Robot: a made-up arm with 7 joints.
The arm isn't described. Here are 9 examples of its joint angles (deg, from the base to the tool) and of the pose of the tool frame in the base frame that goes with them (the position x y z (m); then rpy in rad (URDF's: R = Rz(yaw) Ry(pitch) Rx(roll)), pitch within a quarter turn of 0, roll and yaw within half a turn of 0).
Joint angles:
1: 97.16 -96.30 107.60 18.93 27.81 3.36 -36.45
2: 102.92 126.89 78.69 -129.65 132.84 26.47 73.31
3: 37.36 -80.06 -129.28 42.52 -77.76 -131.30 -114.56
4: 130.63 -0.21 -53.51 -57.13 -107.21 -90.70 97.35
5: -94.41 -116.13 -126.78 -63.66 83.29 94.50 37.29
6: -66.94 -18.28 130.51 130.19 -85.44 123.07 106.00
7: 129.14 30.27 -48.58 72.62 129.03 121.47 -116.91
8: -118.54 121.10 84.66 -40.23 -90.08 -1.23 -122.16
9: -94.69 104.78 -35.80 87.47 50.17 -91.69 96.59
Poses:
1: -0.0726 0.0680 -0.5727 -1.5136 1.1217 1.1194
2: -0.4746 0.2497 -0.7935 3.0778 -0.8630 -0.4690
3: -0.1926 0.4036 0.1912 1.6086 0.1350 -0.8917
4: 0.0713 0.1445 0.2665 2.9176 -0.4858 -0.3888
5: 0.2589 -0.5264 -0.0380 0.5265 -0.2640 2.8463
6: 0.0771 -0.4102 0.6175 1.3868 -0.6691 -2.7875
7: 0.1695 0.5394 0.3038 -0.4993 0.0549 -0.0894
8: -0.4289 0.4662 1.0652 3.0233 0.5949 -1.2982
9: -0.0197 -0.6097 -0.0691 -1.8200 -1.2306 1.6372
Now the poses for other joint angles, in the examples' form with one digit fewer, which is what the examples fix.
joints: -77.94 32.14 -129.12 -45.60 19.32 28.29 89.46
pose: -0.470 -0.193 -0.320 0.194 -0.950 1.425
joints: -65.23 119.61 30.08 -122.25 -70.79 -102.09 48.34
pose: -0.146 -0.502 0.417 -2.070 -0.278 -2.877
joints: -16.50 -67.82 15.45 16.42 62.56 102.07 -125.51
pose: 0.003 -0.663 0.674 1.293 -0.731 0.948
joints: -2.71 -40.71 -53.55 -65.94 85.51 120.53 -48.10
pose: 0.131 0.094 0.166 0.667 -1.024 0.528
